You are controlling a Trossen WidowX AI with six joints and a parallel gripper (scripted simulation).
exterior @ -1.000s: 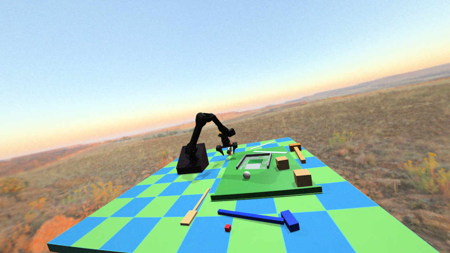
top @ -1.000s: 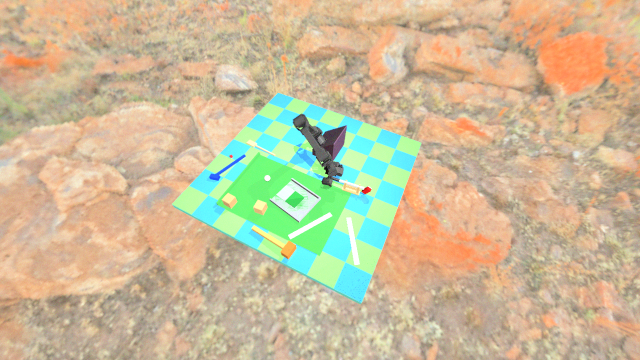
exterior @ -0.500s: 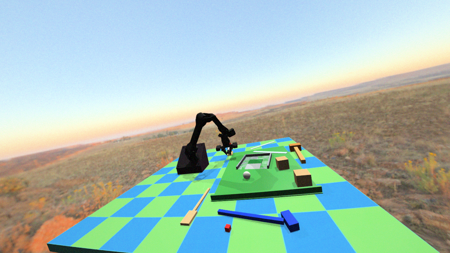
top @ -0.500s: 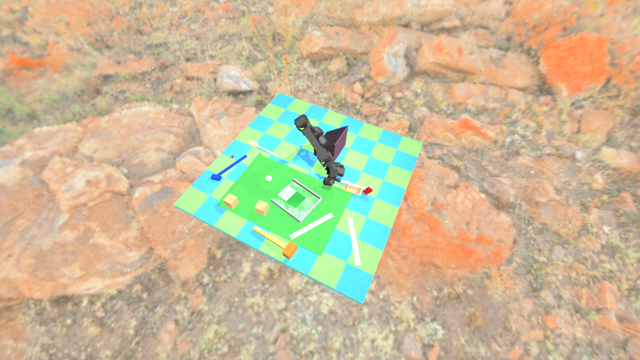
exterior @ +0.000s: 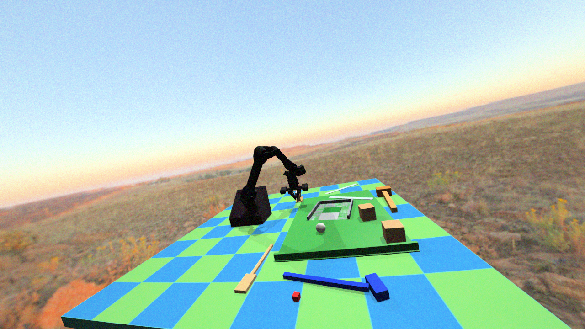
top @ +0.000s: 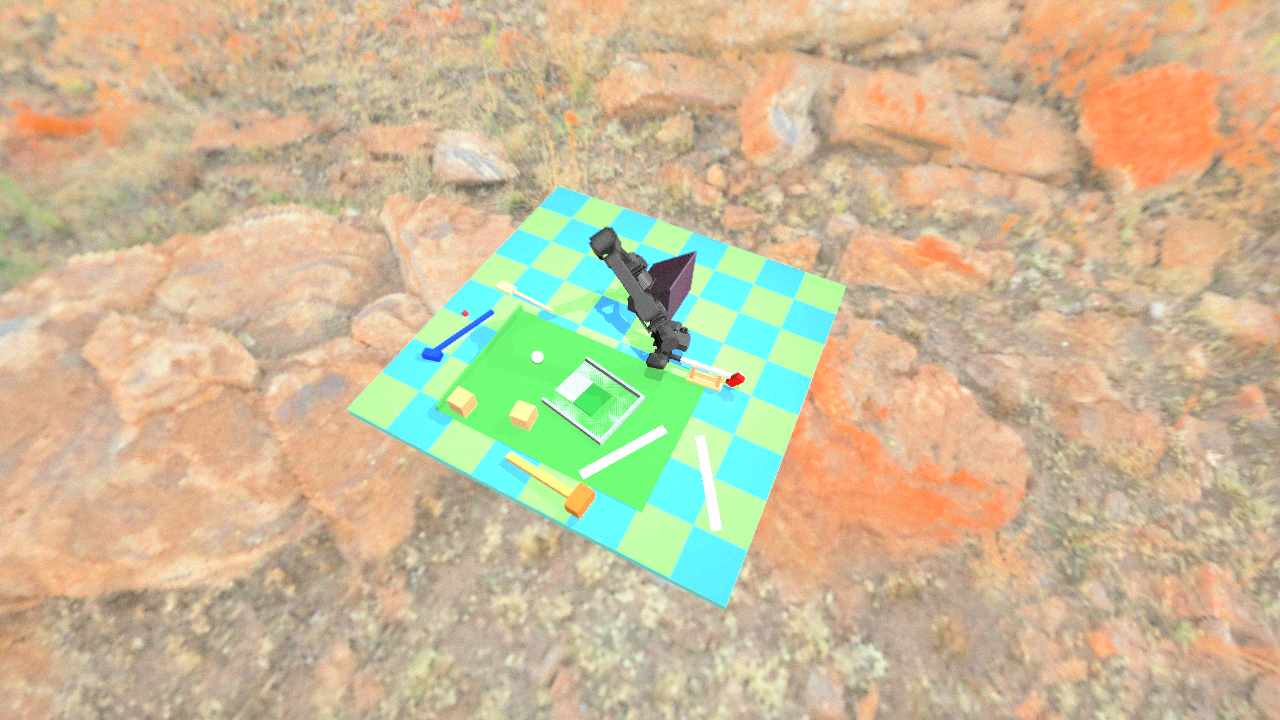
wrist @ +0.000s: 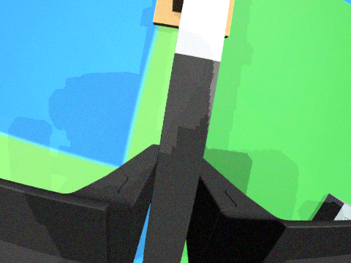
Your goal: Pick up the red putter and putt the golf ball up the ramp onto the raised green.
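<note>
My gripper tip is now 11 cm to the right of the red putter, 2 cm below it and 1 cm past it. Also, from my gripper tip: green mat (24 cm to the right, 24 cm ahead, 4 cm below); small wooden stand (13 cm to the left, 1 cm below); white golf ball (42 cm to the right, 15 cm ahead, 2 cm below).
</note>
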